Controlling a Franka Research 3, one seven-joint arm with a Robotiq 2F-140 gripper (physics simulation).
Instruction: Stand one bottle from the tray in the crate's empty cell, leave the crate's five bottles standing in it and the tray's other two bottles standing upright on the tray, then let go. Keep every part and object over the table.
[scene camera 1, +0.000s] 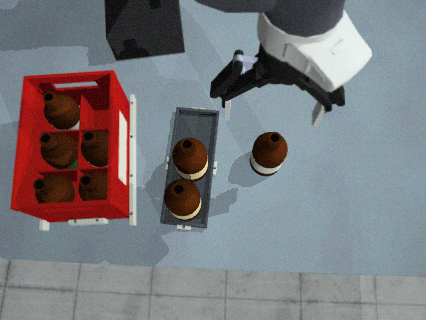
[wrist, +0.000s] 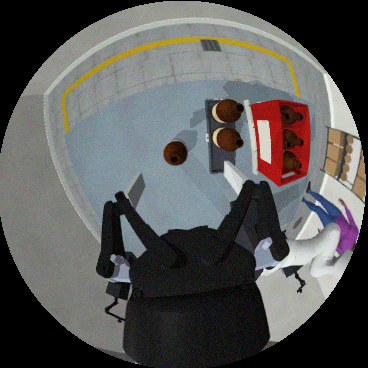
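The red crate (scene camera 1: 120, 197) (wrist: 274, 142) stands at the left in the scene view, with five brown bottles in it; its upper right cell (scene camera 1: 95, 107) is empty. The grey tray (scene camera 1: 197, 120) (wrist: 216, 163) holds two upright bottles, a nearer one (scene camera 1: 183, 200) (wrist: 226, 110) and a middle one (scene camera 1: 190, 156) (wrist: 226, 139); its far end is bare. A third bottle (scene camera 1: 270, 151) (wrist: 175, 153) with a white label stands upright on the table, right of the tray. My gripper (scene camera 1: 273, 112) (wrist: 183, 172) is wide open and empty, raised near this lone bottle, which is not between the fingers.
A dark box (scene camera 1: 145, 30) stands behind, between crate and gripper. White strips (scene camera 1: 132, 160) (wrist: 251, 136) run along the crate's tray side. The table edge meets the tiled floor (scene camera 1: 200, 292) at the bottom of the scene view.
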